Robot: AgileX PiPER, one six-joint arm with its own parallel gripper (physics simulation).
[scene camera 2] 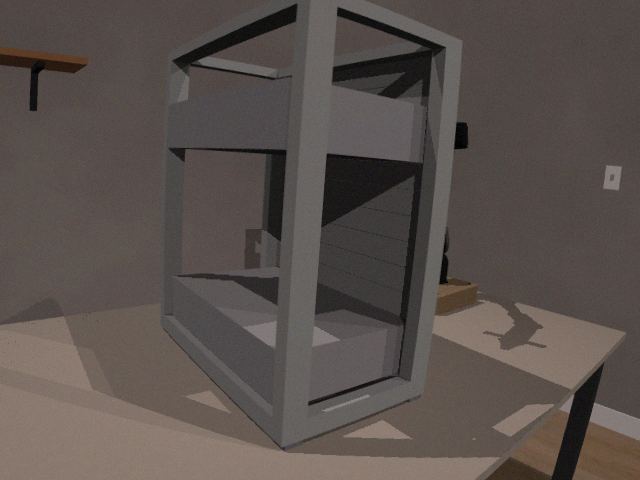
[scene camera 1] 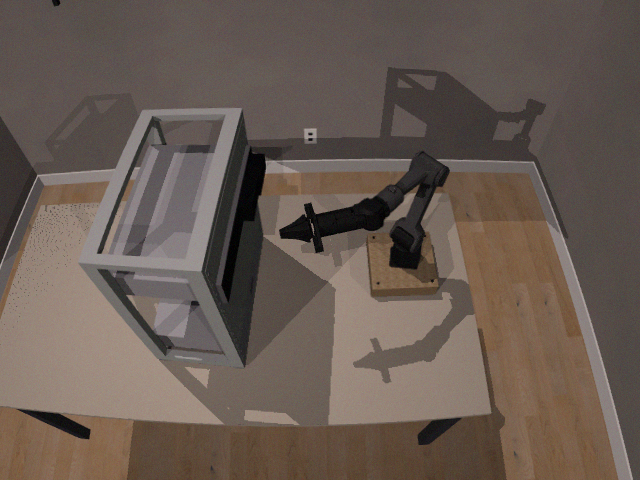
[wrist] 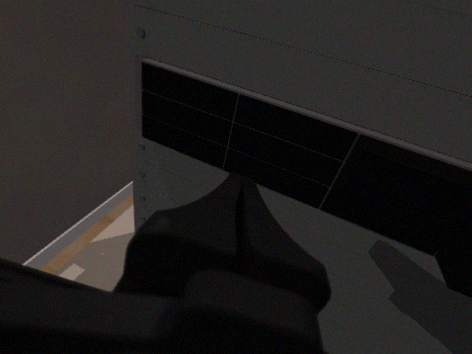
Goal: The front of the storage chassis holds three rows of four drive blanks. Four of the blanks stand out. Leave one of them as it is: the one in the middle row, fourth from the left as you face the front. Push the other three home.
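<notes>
The grey storage chassis [scene camera 1: 195,258] [scene camera 2: 306,206] [wrist: 300,240] stands upright, its front towards the arm. In the wrist view the two left columns of black drive blanks [wrist: 187,102] [wrist: 287,150] look level with one another. Farther right, a black mass of blanks [wrist: 405,185] [scene camera 1: 254,180] stands out; single blanks in it, including the middle-row fourth, cannot be told apart in the dark. My gripper [scene camera 1: 280,233] [wrist: 236,190] is shut and empty, pointing at the front with a gap before it. In the wrist view its tips overlap the bank's lower edge at the second column.
The arm's wooden base [scene camera 1: 403,281] stands on the table [scene camera 1: 403,382], right of the chassis in scene camera 1. The room wall [scene camera 1: 336,67] runs behind the table. A wall shelf [scene camera 2: 43,58] shows in scene camera 2. The gripper's shadow [wrist: 410,280] falls on the chassis front.
</notes>
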